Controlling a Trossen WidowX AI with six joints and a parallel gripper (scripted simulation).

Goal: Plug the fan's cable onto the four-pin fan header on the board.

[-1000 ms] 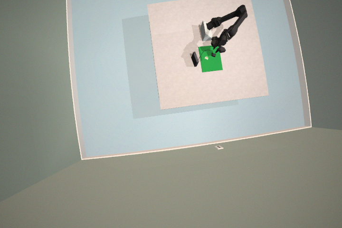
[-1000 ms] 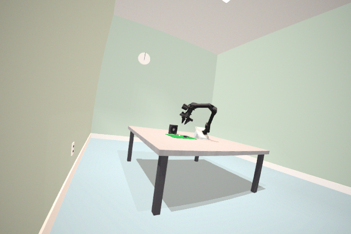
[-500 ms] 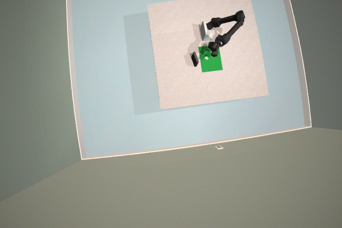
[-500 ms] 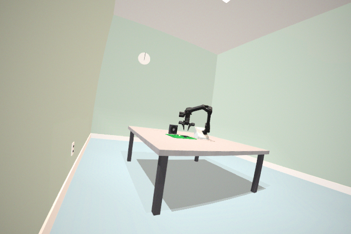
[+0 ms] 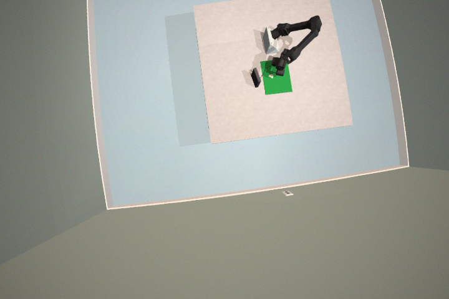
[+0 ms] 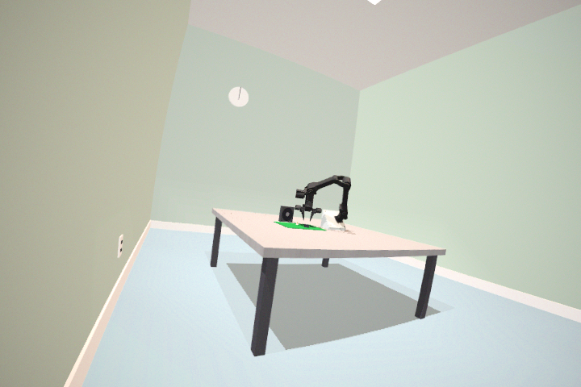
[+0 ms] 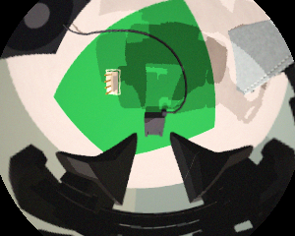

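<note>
Right now the dark plug is 10 mm to the left of my gripper tip and 30 mm below it. From my gripper tip the other things lie so: black fan 20 mm ahead, 220 mm to the right, 10 mm above; then green board 30 mm ahead, 40 mm to the right, 60 mm below; then pale fan header 10 mm ahead, 80 mm to the right, 50 mm below.
</note>
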